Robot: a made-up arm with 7 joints.
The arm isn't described. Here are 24 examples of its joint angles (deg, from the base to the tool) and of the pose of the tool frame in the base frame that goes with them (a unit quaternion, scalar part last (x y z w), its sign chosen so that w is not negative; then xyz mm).
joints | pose
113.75 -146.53 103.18 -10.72 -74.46 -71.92 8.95 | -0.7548 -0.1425 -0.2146 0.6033 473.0 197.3 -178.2
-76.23 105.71 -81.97 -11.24 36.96 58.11 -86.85 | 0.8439 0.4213 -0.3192 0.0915 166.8 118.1 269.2
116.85 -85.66 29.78 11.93 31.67 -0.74 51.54 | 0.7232 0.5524 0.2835 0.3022 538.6 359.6 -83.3
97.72 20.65 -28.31 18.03 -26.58 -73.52 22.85 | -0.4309 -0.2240 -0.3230 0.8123 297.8 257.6 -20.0
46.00 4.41 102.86 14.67 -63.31 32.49 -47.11 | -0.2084 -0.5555 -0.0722 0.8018 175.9 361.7 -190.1
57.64 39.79 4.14 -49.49 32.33 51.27 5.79 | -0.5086 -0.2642 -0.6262 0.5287 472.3 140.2 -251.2
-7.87 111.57 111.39 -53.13 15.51 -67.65 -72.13 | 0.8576 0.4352 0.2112 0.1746 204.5 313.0 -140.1
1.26 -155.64 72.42 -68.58 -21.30 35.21 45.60 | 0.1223 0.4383 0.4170 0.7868 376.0 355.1 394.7
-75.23 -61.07 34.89 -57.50 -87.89 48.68 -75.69 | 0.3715 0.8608 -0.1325 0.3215 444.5 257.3 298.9
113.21 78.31 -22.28 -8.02 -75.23 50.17 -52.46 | -0.3744 0.4632 -0.4964 0.6316 294.3 301.5 -270.4
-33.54 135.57 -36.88 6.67 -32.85 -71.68 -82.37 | 0.0112 -0.1404 -0.5297 0.8364 234.7 -89.3 298.8
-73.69 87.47 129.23 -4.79 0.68 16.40 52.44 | -0.7585 -0.2419 0.2975 0.5269 68.9 287.2 -220.6
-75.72 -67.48 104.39 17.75 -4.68 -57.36 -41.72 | 0.6600 -0.6591 -0.3477 0.0958 187.0 -139.3 204.7
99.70 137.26 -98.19 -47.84 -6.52 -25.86 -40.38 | -0.0519 0.5737 -0.4237 0.6991 54.8 61.2 -265.9
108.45 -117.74 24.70 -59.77 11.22 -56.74 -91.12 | 0.0600 -0.5647 0.1244 0.8136 180.9 22.1 85.6
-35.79 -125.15 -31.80 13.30 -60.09 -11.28 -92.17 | -0.1547 0.3473 -0.8228 0.4225 201.7 -119.0 118.8
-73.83 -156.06 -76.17 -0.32 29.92 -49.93 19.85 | -0.6874 0.4907 -0.0795 0.5295 179.9 53.9 167.5
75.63 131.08 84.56 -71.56 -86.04 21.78 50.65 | -0.1823 -0.1421 0.8122 0.5357 -159.9 261.1 228.9
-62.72 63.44 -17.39 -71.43 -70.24 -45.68 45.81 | -0.6229 0.1651 -0.7124 0.2779 221.2 -270.5 297.1
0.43 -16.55 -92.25 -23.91 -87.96 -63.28 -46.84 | 0.2490 -0.9451 -0.2082 0.0366 -70.0 -89.0 -48.5
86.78 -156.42 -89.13 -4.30 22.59 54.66 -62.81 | 0.0882 0.1276 0.0185 0.9877 135.8 246.3 -200.3
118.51 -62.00 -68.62 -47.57 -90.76 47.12 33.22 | 0.3058 0.7904 -0.5249 0.0785 85.2 69.9 -487.8
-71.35 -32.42 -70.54 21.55 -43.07 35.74 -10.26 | -0.4417 0.7426 0.1147 0.4902 83.4 211.2 22.9
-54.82 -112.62 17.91 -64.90 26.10 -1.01 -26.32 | 0.3706 0.4115 -0.7075 0.4391 332.8 173.3 120.1
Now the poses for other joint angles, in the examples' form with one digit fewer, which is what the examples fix.
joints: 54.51 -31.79 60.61 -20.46 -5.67 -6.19 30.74
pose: -0.732 -0.579 -0.050 0.355 466 228 -339
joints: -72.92 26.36 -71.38 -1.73 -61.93 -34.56 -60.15
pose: 0.334 0.928 -0.153 0.053 68 199 129
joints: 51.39 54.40 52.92 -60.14 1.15 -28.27 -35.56
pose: 0.404 0.059 -0.005 0.913 285 238 -248
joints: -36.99 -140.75 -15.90 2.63 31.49 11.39 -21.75
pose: -0.285 0.128 -0.426 0.849 366 45 51
